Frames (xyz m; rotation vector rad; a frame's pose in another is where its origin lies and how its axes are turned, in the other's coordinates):
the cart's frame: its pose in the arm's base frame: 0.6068 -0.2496 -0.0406 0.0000 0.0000 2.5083
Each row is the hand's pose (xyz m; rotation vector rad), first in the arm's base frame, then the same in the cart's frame.
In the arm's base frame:
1: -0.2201 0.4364 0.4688 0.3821 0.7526 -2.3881
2: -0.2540 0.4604 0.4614 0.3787 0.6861 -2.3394
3: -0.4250 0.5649 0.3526 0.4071 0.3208 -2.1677
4: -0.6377 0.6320 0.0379 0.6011 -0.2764 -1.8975
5: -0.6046 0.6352 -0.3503 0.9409 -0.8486 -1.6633
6: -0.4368 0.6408 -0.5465 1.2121 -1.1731 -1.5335
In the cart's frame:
1: 1.0725 -0.0636 0.5094 -0.6837 0.1055 1.2291
2: 1.1141 -0.0629 0.5020 -0.6442 0.1224 1.2973
3: 1.3137 -0.0459 0.3932 -0.3884 0.2582 1.5430
4: 1.5249 0.0259 0.0785 0.0738 0.6425 1.7637
5: 1.5001 0.0037 -0.3097 0.5143 1.1602 1.6724
6: 1.3682 -0.1001 -0.5059 0.7264 1.4945 1.4516

